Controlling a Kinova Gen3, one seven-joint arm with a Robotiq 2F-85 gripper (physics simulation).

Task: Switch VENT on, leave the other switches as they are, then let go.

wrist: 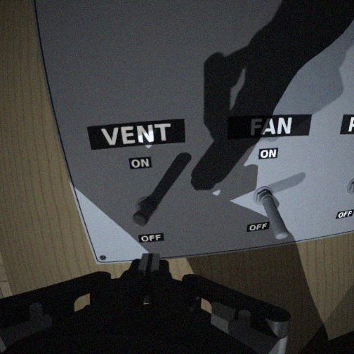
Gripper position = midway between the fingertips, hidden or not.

In view: the gripper [150, 264] and a grey switch panel [198, 117].
